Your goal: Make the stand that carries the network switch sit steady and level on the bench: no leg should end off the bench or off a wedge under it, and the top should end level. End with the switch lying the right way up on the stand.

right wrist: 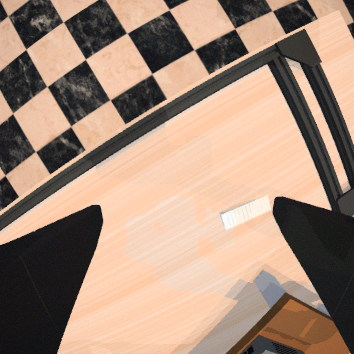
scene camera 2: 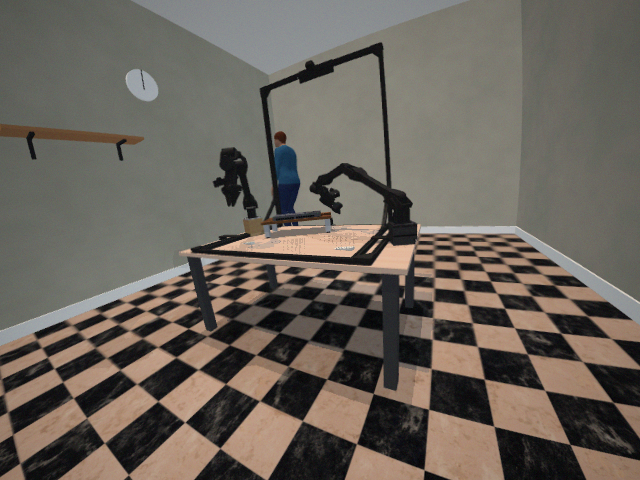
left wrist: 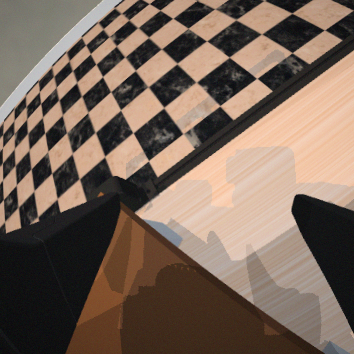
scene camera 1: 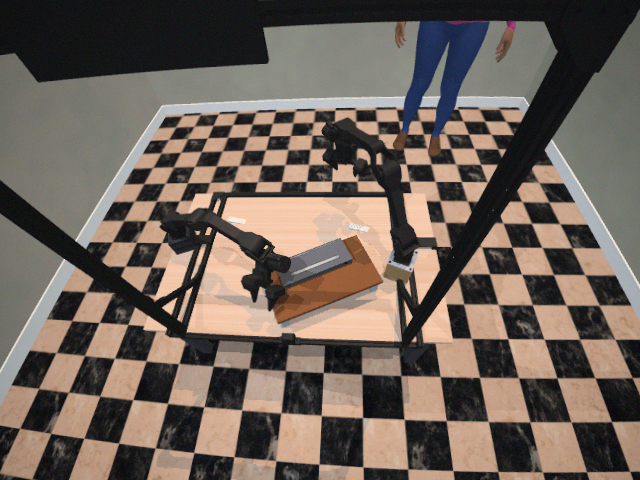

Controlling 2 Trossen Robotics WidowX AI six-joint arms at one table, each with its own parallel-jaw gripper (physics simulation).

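Pixels of known places: left gripper, fingertip midpoint: [left wrist: 207, 201] [scene camera 1: 261, 306]; right gripper, fingertip midpoint: [right wrist: 189, 209] [scene camera 2: 230, 206] [scene camera 1: 346, 173]; left arm's base, link origin: [scene camera 2: 402, 222] [scene camera 1: 178, 233]; right arm's base, link origin: [scene camera 2: 252, 217] [scene camera 1: 403, 257].
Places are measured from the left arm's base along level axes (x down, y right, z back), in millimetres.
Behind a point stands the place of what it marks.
The stand [scene camera 1: 330, 297] {x -14, y 537, z -548 mm} [left wrist: 150, 310] {x -14, y 485, z -366 mm} has an orange-brown top on pale legs; in scene camera 2 its top looks slightly lower at picture left. The grey switch [scene camera 1: 317, 262] {x -43, y 394, z -546 mm} [scene camera 2: 297, 215] {x -35, y 324, z -520 mm} [right wrist: 270, 346] {x -31, y 331, z -672 mm} lies on the top, toward its back edge in scene camera 1. One white ribbed wedge [scene camera 1: 358, 227] {x 80, y 210, z -801 mm} [scene camera 2: 250, 242] {x 75, y 185, z -777 mm} [right wrist: 246, 212] {x 79, y 211, z -802 mm} lies behind the stand; another wedge [scene camera 1: 236, 220] {x 80, y -46, z -257 mm} [scene camera 2: 344, 248] {x 82, y -52, z -256 mm} lies at back left. My left gripper [scene camera 1: 262, 303] {x -24, y 491, z -298 mm} [left wrist: 207, 201] {x -24, y 491, z -298 mm} is open and empty above the stand's left end. My right gripper [scene camera 1: 345, 170] {x -139, y 66, z -793 mm} [right wrist: 189, 209] {x -139, y 66, z -793 mm} is open and empty, high beyond the back edge. Some leg feet are hidden.
A black frame [scene camera 1: 310, 194] {x 69, y -66, z -650 mm} [right wrist: 190, 102] {x 66, y 26, z -881 mm} runs around the bench [scene camera 1: 439, 320] {x 86, y 730, z -922 mm}, with uprights at its front corners in scene camera 1. A tan block [scene camera 1: 398, 272] {x 6, y 521, z -838 mm} [scene camera 2: 253, 225] {x 14, y 433, z -850 mm} sits at the right arm's base. A person [scene camera 1: 444, 72] [scene camera 2: 286, 170] stands beyond the bench.
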